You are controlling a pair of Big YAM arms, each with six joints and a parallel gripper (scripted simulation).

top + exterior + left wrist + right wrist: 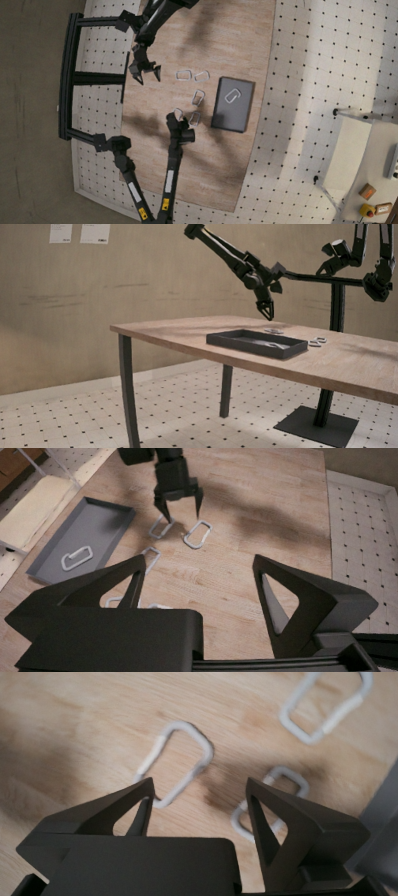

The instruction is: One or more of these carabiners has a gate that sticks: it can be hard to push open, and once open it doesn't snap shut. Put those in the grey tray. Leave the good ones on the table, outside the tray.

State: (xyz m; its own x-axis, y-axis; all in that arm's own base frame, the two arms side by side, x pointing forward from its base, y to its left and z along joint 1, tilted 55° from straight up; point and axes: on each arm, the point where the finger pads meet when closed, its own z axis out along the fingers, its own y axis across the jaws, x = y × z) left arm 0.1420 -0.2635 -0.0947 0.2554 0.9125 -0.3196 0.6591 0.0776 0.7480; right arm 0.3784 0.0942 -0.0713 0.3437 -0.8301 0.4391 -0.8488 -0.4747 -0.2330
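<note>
My right gripper is now 270 mm short of the grey tray, 160 mm to the right of it and 60 mm above it.
</note>
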